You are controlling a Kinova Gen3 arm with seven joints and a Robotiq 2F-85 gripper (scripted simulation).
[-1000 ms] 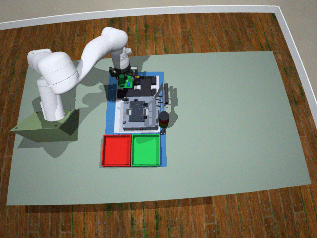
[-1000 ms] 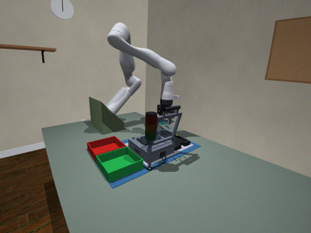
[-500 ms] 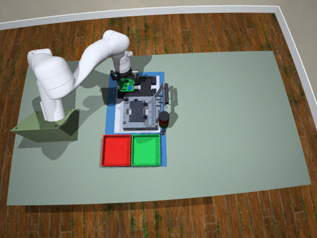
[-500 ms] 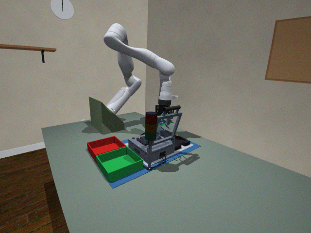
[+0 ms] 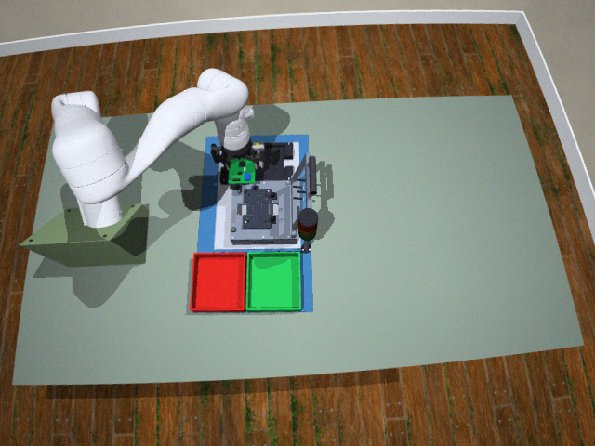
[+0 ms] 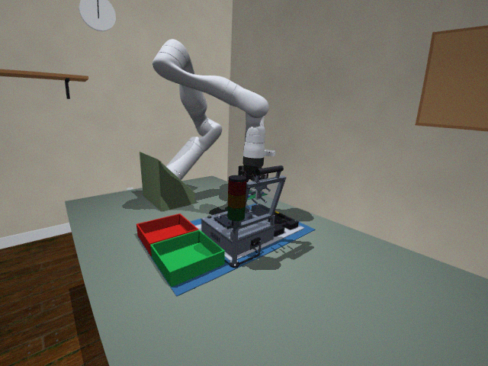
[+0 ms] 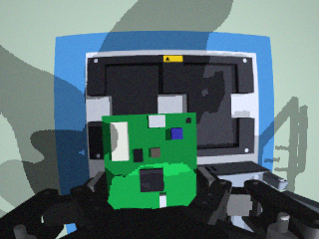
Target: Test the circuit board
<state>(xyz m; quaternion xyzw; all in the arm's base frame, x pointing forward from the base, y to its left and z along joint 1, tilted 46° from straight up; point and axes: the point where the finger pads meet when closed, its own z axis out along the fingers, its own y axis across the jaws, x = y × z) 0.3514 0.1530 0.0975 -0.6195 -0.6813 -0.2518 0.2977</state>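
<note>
Now: hand 2 cm past the black latch hook, 5 cm to the left of it and 4 cm above it. The rest, counted from my hand: nest: 5 cm ahead, 10 cm to the right, 5 cm below; then green circuit board: right at my hand; then clear lid: 17 cm ahead, 10 cm to the right, 6 cm above.
</note>
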